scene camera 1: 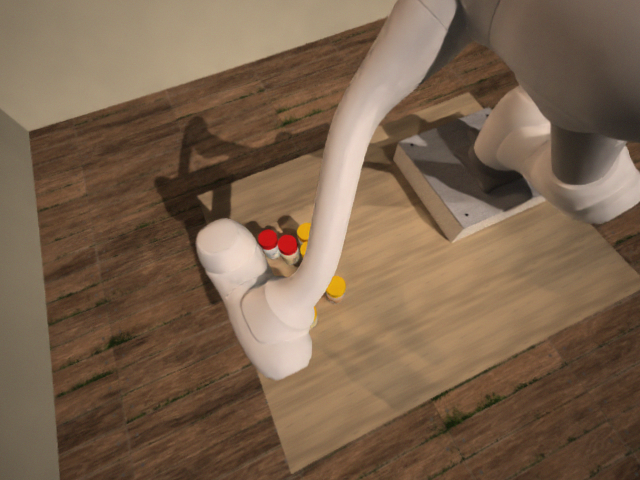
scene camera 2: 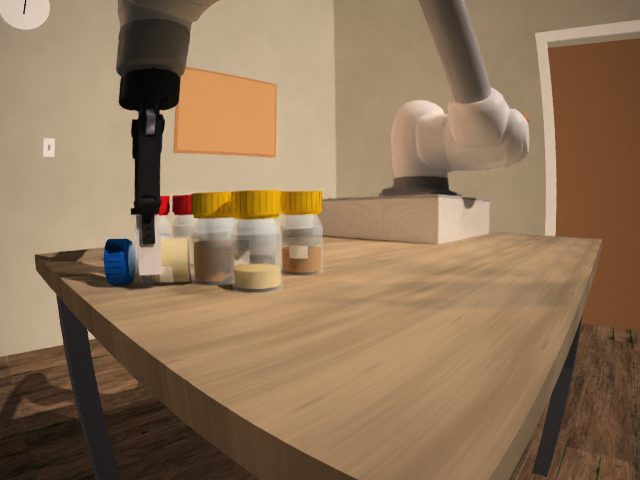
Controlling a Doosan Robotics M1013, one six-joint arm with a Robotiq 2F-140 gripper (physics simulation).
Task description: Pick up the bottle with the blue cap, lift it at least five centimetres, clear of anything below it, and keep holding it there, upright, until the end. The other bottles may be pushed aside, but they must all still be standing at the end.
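Places are measured from the arm's base along level axes (x ahead, y left, z up), in metres.
Pixels of known places: gripper, fingertip midpoint: [scene camera 2: 148, 269]; arm's base, origin of the base link: [scene camera 1: 492, 163].
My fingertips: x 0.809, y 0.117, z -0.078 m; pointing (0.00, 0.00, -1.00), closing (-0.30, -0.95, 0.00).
Observation:
Ahead of a thing's pixels: the offset from my fingertips to its top centre. "pt": to the spot under its first point. Level surfaces: height alone.
The bottle with the blue cap @(dx -0.002, dy +0.000, dz +0.038 m) [scene camera 2: 119, 261] lies on its side on the table in scene camera 2, its cap pointing left and its cream-filled body @(pt dx -0.019, dy +0.041, dz +0.015 m) [scene camera 2: 175, 259] to the right. My gripper [scene camera 2: 149, 260] points straight down and is shut on this bottle's body near the cap, low at the table top. One finger shows in front of the bottle; the other is hidden. In scene camera 1 the arm hides the gripper and the blue-capped bottle. Upright beside it stand yellow-capped bottles @(dx -0.094, dy +0.096, dz +0.087 m) [scene camera 2: 256, 248] @(dx -0.193, dy +0.060, dz +0.087 m) [scene camera 2: 301, 232] @(dx -0.077, dy +0.033, dz +0.087 m) [scene camera 2: 211, 237] and two red-capped bottles @(dx -0.068, dy -0.146, dz +0.087 m) [scene camera 1: 268, 240] @(dx -0.115, dy -0.107, dz +0.087 m) [scene camera 1: 287, 246].
The wooden table @(dz -0.018 m) [scene camera 1: 413, 310] [scene camera 2: 361, 330] ends close to the left of the blue cap. The yellow-capped bottle @(pt dx -0.189, dy +0.067, dz +0.087 m) [scene camera 1: 335, 288] stands apart from the red-capped pair. The arm's pale base block [scene camera 1: 429, 196] [scene camera 2: 382, 219] stands farther back. A wall with an orange board [scene camera 2: 227, 113] is behind.

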